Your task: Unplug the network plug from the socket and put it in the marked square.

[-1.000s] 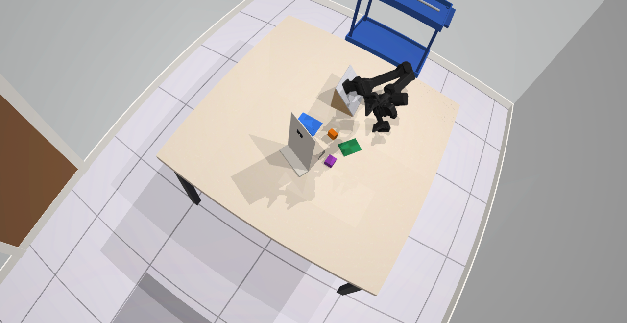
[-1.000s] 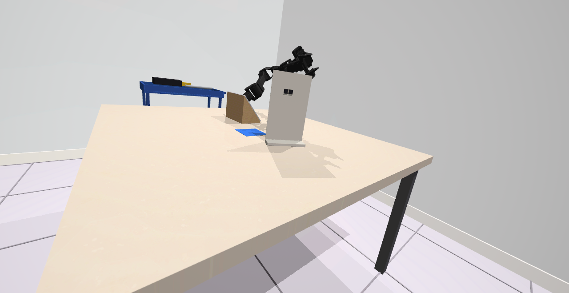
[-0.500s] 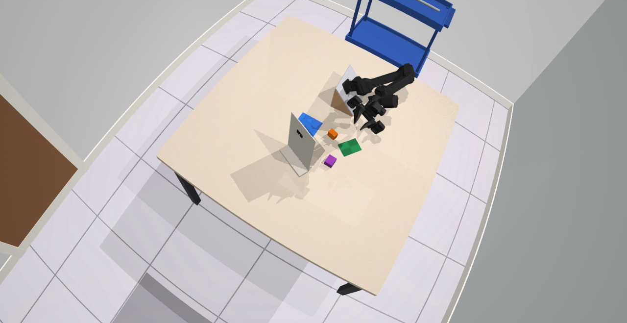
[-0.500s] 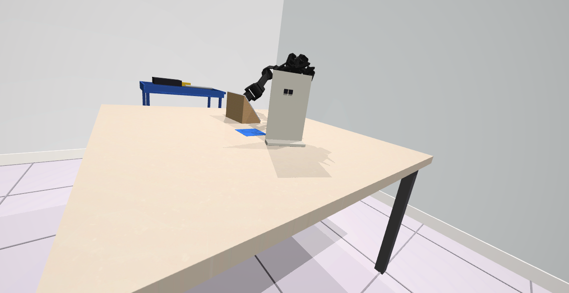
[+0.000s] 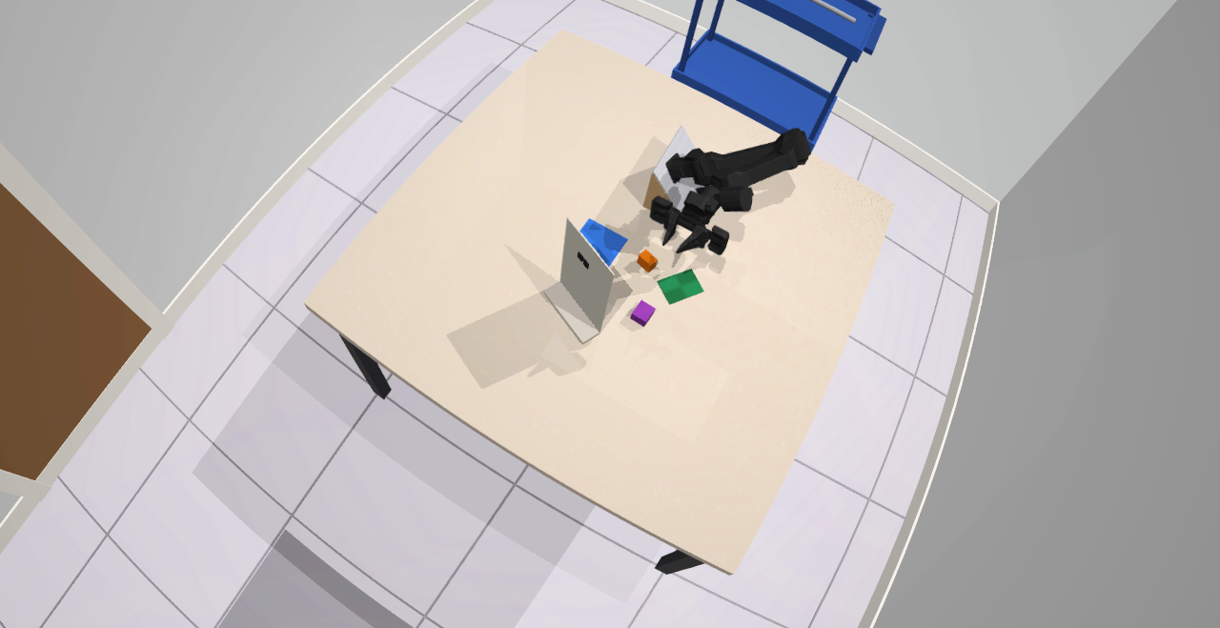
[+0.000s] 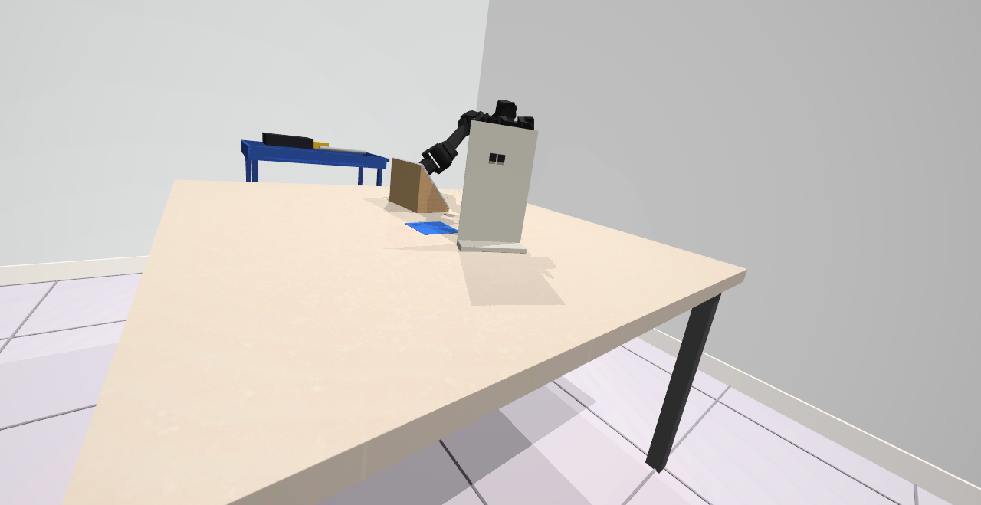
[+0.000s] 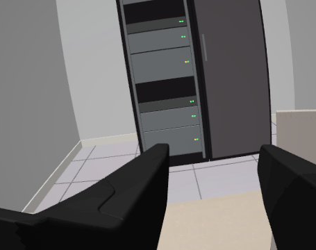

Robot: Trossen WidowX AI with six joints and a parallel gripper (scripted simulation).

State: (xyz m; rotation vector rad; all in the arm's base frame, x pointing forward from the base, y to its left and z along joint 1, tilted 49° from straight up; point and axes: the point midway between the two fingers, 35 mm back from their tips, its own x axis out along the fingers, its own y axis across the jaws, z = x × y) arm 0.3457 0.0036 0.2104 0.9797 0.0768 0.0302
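My gripper tip is now 8 cm short of the purple plug, 14 cm to the left of it and 10 cm above it. Also, from my gripper tip: blue square: 9 cm behind, 21 cm to the right, 32 cm below; upright grey panel: 10 cm ahead, 15 cm to the right, 18 cm below.
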